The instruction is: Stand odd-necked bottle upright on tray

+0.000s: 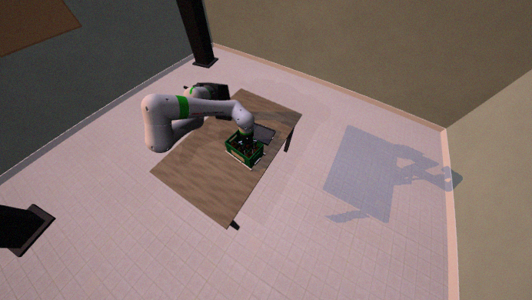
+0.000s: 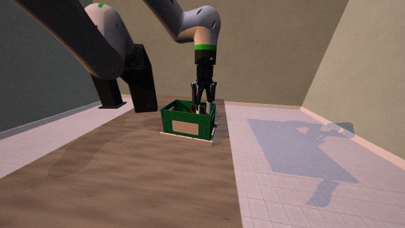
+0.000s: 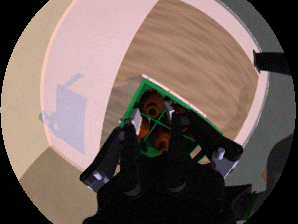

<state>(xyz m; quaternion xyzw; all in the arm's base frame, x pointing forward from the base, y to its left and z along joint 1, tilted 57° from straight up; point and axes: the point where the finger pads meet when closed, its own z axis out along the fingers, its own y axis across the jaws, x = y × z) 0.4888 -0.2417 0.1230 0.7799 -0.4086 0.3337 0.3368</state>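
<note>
Now: hand 9 cm above the brown bottle, 8 cm past it and 2 cm to the right of it. Also, from my hand: dark tray (33 cm to the left, 17 cm below, 2 cm behind); green crate (10 cm below, 7 cm behind, 6 cm to the left).
</note>
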